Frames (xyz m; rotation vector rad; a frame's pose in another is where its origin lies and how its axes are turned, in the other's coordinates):
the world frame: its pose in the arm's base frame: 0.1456 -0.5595 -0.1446 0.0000 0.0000 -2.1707
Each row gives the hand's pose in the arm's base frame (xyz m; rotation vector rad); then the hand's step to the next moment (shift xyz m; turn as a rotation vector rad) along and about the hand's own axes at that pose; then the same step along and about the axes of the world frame.
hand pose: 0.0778 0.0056 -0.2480 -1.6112 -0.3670 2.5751
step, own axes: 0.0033 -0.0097 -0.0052 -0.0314 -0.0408 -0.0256
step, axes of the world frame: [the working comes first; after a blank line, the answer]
step, axes of the arm's base frame: 0.0026 0.0109 -0.0027 0.0345 0.0374 0.0268

-0.0104 -0.0040 -0.0027 -0.0504 0.0073 0.0268
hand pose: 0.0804 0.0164 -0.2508 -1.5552 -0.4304 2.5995
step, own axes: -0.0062 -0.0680 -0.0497 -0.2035 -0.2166 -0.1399
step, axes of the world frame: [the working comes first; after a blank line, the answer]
step, axes of the arm's base frame: 0.0414 0.0736 0.0022 0.2042 0.1917 0.1716

-0.0841 -0.0073 0.0022 -0.2735 0.0604 0.1716
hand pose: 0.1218 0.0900 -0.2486 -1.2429 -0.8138 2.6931
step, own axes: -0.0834 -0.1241 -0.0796 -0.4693 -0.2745 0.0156
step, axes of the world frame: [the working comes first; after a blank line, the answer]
step, axes of the arm's base frame: 0.0943 0.1186 0.0757 0.2611 0.1014 0.4663

-0.1511 0.0109 0.0757 -0.2311 0.1582 0.4663
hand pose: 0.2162 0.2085 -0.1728 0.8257 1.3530 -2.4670
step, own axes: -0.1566 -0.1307 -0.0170 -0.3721 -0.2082 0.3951
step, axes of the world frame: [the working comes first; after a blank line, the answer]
step, axes of the arm's base frame: 0.0785 0.0740 0.1739 0.0684 -0.2411 0.5245

-0.1054 0.0230 0.1739 0.1604 0.1926 0.5245
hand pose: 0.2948 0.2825 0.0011 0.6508 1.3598 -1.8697
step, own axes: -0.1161 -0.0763 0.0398 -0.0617 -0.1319 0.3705
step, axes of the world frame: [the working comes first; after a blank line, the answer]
step, axes of the arm's base frame: 0.0111 0.0060 0.1440 -0.0612 -0.3118 0.2399

-0.0113 0.0058 0.1440 0.2919 0.1255 0.2399
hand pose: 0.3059 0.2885 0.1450 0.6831 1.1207 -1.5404
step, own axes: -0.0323 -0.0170 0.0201 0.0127 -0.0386 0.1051
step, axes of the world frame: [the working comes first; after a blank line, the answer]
step, axes of the arm's base frame: -0.0048 -0.0049 0.0411 -0.0268 -0.1010 0.0422

0.0067 -0.0012 0.0411 0.0985 0.0349 0.0422
